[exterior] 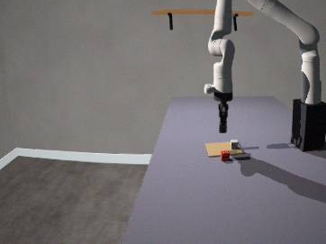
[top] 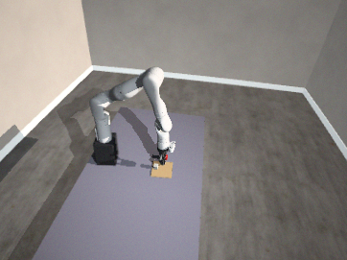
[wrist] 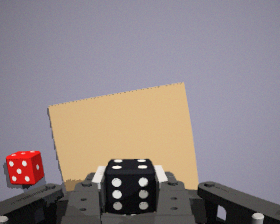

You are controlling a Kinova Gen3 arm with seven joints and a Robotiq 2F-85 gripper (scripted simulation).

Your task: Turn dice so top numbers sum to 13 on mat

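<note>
Right now the tan mat is 90 mm below my hand and 10 mm behind it. From my hand the other things lie so: black die: right at my hand; then red die: 110 mm to the left, 80 mm below, 10 mm behind; then white die: 70 mm below, 50 mm behind, 10 mm to the left.
</note>
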